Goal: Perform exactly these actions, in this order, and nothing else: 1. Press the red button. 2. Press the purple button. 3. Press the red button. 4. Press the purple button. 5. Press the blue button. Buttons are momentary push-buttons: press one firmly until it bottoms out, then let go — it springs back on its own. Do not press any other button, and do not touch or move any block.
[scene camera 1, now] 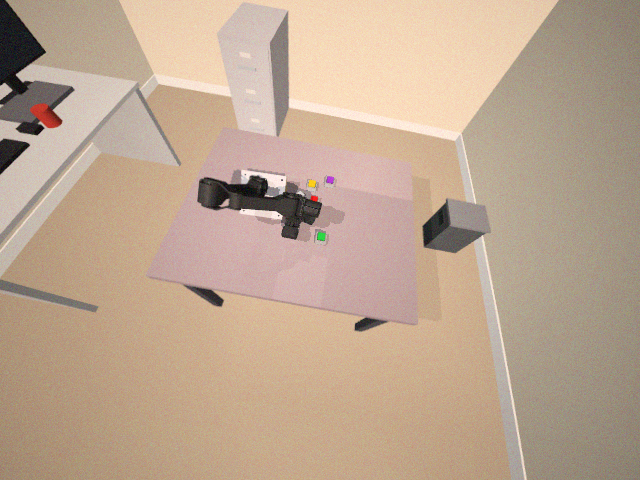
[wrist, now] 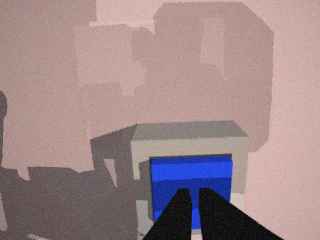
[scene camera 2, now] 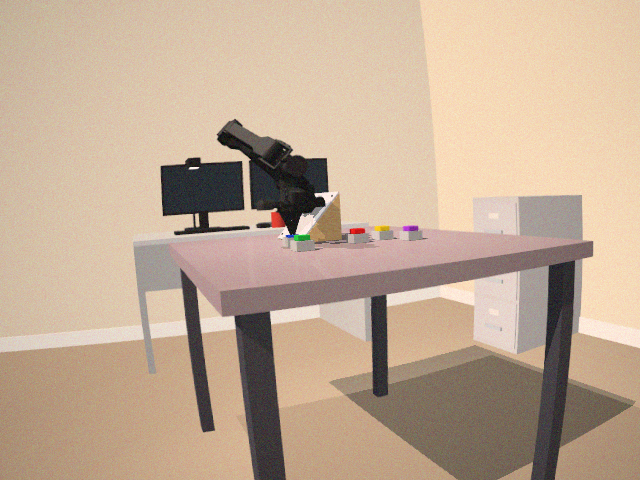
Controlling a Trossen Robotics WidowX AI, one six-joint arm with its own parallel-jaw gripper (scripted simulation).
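Note:
You can see the gripper and a blue button in the pictures, and the wrist view shows the gripper too.

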